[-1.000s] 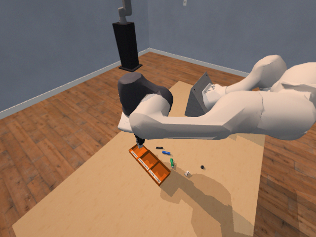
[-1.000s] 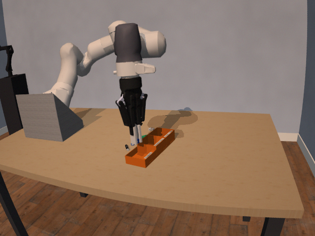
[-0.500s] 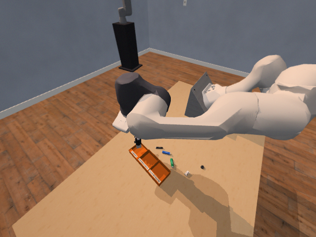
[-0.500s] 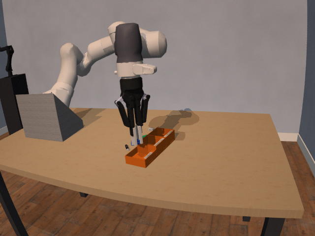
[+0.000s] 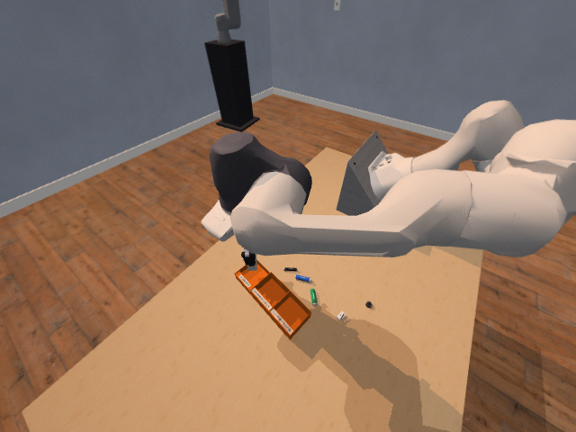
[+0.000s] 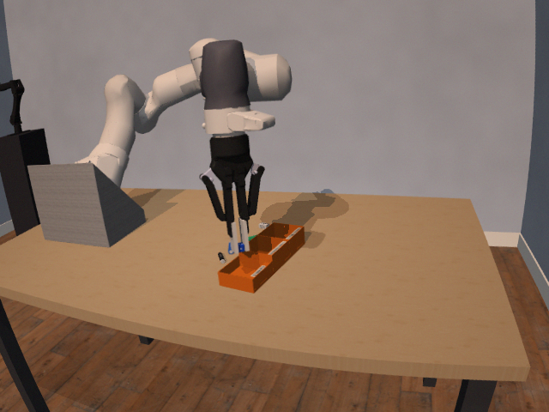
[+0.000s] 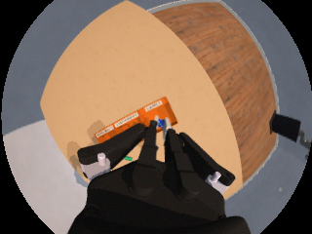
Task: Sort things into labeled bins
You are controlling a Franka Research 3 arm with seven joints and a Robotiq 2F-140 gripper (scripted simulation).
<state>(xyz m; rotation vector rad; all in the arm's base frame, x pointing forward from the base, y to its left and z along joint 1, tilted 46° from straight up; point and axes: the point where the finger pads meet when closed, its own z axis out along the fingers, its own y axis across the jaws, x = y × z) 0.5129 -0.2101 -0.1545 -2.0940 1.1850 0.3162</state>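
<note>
Now: the blue cube 3 cm below my hand. From my hand the other things lie so: black cylinder: 8 cm behind, 9 cm to the left, 10 cm below; green battery: 3 cm behind, 20 cm to the left, 10 cm below; blue cylinder: 7 cm behind, 14 cm to the left, 10 cm below.
</note>
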